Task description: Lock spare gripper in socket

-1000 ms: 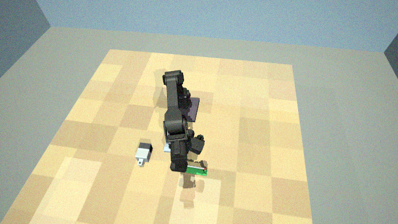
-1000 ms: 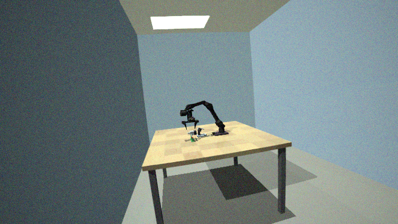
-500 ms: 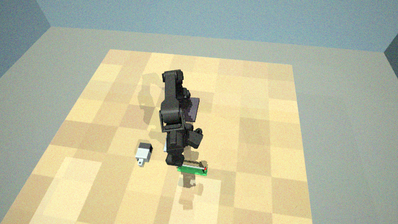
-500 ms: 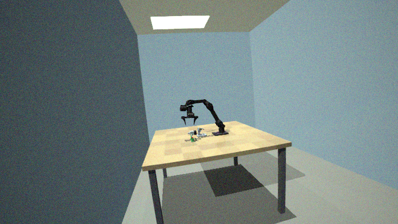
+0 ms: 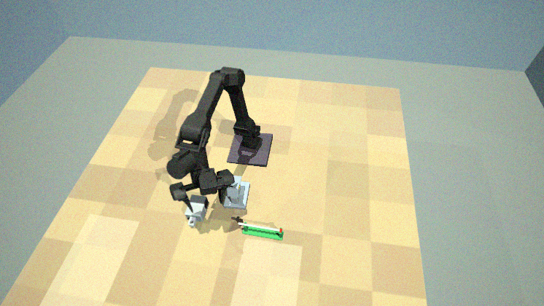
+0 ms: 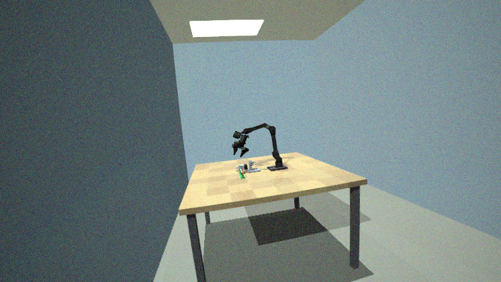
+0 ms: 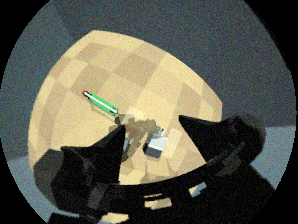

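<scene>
My gripper tip is now 13 cm above the spare gripper, 9 cm to the left of it and 3 cm past it. Round my gripper tip: grey mount (14 cm behind, 10 cm below, 2 cm to the left); then green holder (16 cm to the left, 13 cm below, 4 cm behind).
</scene>
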